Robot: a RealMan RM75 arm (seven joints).
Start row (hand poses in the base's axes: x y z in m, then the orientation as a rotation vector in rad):
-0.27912, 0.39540, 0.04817, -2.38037, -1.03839, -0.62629
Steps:
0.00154, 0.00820, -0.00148, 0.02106, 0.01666, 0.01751
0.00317, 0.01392, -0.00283, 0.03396, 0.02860, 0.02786
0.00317, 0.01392, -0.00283, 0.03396, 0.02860, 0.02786
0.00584, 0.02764, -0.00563, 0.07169, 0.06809, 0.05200
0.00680, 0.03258, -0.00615, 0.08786, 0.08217, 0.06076
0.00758, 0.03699, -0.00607, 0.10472, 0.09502, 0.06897
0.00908, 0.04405, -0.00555, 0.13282, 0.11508, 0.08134
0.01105, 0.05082, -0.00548, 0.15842, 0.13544, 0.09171
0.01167, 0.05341, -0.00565, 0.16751, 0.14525, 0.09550
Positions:
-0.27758, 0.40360, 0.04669, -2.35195, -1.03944, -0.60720
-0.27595, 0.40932, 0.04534, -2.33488, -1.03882, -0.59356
-0.27595, 0.40932, 0.04534, -2.33488, -1.03882, -0.59356
-0.27328, 0.42304, 0.04254, -2.28911, -1.02795, -0.55071
-0.27232, 0.42798, 0.04202, -2.27030, -1.02266, -0.53658
-0.27154, 0.43239, 0.04210, -2.25119, -1.01688, -0.52448
-0.27004, 0.43945, 0.04262, -2.22009, -1.00634, -0.50654
-0.26807, 0.44622, 0.04269, -2.19239, -0.99484, -0.48817
-0.26745, 0.44881, 0.04252, -2.18253, -0.98977, -0.47859

